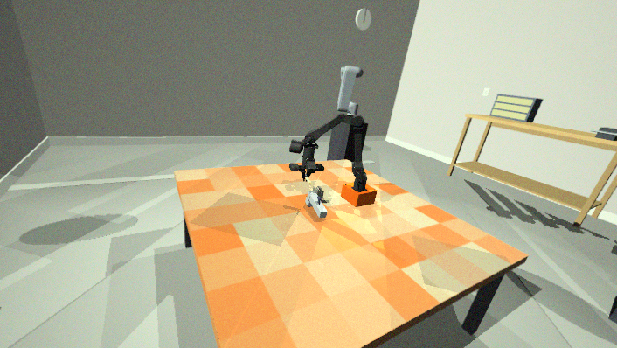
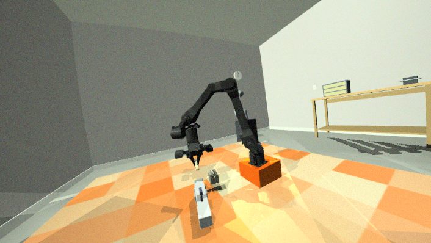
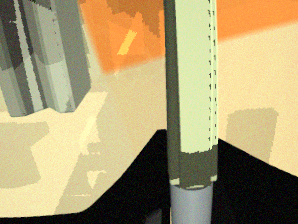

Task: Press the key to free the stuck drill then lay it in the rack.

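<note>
The grey rack is 6 cm behind my gripper tip, 6 cm to the left of it and 5 cm below it. Also, from my gripper tip: grey block 6 cm ahead, 19 cm to the left, 3 cm below; then thin dark blue drill 7 cm ahead, 22 cm to the left, 2 cm below.
</note>
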